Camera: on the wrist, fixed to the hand. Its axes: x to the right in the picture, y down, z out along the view.
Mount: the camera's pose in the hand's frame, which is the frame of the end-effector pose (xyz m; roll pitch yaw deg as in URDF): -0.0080 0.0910 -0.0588 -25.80 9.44 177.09
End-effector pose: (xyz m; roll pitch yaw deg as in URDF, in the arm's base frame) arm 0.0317 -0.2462 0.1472 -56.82 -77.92 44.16
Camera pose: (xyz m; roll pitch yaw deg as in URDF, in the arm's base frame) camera 0.1061 -0.1731 0.1167 85.42 82.28 -81.01
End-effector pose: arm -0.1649 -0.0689 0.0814 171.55 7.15 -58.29
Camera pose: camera -0.2336 -0.1125 0.1534 162.57 -16.91 123.23
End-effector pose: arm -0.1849 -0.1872 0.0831 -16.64 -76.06 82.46
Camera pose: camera -0.2444 -0.1006 0.0555 -9.73 85.93 -98.36
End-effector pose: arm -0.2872 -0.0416 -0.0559 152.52 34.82 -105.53
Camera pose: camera -0.3515 -0.0727 0.0260 -176.47 -44.50 71.96
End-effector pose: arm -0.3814 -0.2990 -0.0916 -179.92 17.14 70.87
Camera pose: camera -0.2922 -0.3197 -0.0332 153.16 -26.55 -105.91
